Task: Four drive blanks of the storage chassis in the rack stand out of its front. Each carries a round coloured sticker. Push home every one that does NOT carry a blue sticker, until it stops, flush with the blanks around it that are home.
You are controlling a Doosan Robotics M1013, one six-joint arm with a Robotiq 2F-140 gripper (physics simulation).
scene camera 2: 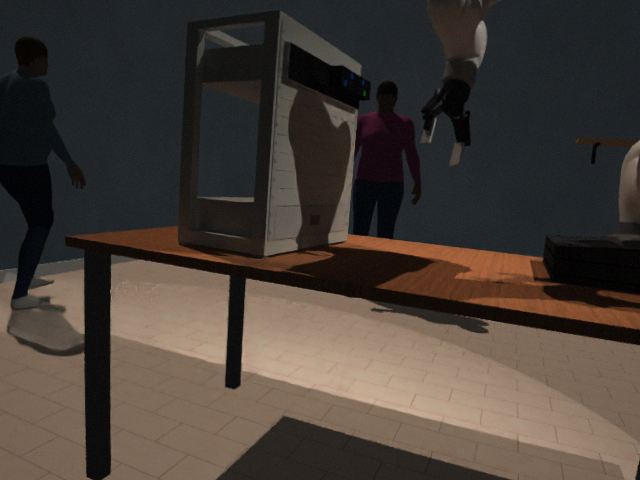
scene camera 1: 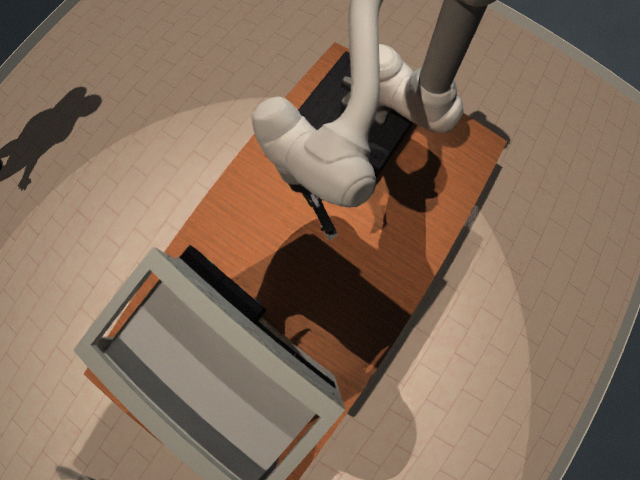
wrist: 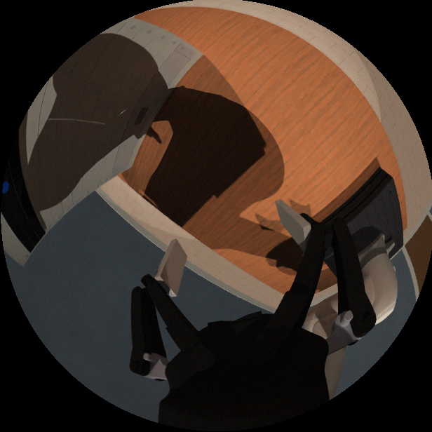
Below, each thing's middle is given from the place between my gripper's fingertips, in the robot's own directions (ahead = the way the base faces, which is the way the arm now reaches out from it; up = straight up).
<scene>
Now: the grey rack (scene camera 1: 196,364) 46 cm ahead of my hand and 2 cm to the left of it.
</scene>
